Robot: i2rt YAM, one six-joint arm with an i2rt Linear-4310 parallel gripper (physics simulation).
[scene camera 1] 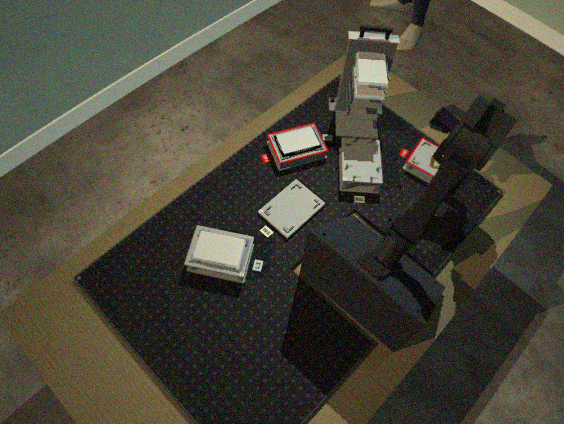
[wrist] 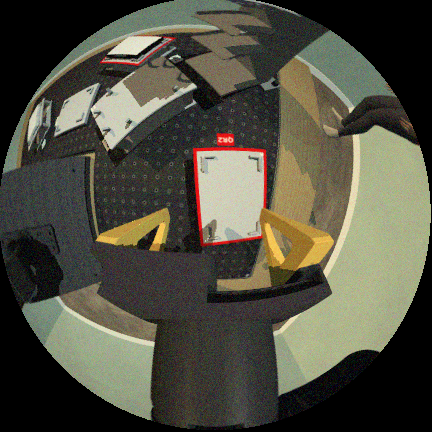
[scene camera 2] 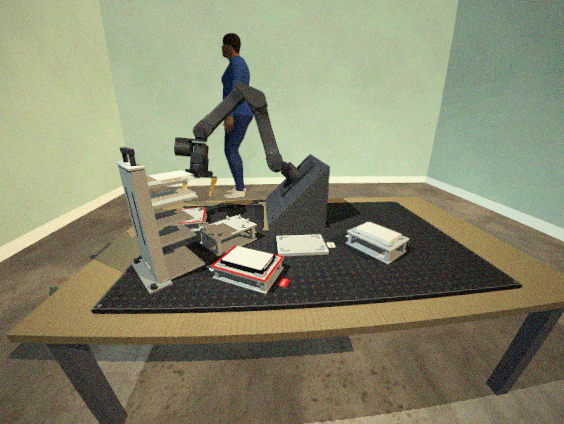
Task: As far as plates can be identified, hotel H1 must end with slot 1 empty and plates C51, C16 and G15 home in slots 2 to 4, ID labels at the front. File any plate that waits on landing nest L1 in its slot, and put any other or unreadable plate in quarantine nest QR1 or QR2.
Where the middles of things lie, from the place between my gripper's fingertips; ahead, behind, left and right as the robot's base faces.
Right now my hand is 22 cm short of the flat grey nest (scene camera 1: 287,212), 41 cm to the right of it and 11 cm above it.
